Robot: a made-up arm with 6 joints.
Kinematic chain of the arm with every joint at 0, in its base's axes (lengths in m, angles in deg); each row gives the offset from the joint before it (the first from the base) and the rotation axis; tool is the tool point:
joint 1: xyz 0 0 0.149 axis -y
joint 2: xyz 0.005 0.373 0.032 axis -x
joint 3: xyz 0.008 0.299 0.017 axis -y
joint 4: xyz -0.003 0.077 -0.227 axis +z
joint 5: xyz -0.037 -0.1 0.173 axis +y
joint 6: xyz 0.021 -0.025 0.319 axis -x
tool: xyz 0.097 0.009 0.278
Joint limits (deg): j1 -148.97..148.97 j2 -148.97..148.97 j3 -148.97..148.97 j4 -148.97..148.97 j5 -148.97..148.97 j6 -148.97..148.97
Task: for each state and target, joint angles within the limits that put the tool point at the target. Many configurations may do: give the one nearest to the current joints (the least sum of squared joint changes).
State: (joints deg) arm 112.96 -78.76 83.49 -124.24 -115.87 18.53
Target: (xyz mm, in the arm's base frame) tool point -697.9 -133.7 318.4
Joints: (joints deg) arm 101.97 -92.91 81.96 -147.75 -120.87 35.06
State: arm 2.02 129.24 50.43 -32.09 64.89 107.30
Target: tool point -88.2 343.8 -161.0
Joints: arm -26.73 137.58 70.77 -60.99 45.50 105.38
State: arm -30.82 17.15 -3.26 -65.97 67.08 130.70
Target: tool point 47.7 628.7 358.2
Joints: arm 12.69 5.92 35.08 -78.89 26.33 108.33
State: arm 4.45 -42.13 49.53 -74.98 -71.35 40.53
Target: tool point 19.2 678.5 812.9
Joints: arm -10.47 -37.32 44.79 -85.77 -47.28 75.71
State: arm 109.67 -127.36 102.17 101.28 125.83 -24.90
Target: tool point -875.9 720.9 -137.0
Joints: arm 128.00 -79.78 80.97 127.42 106.00 -13.68
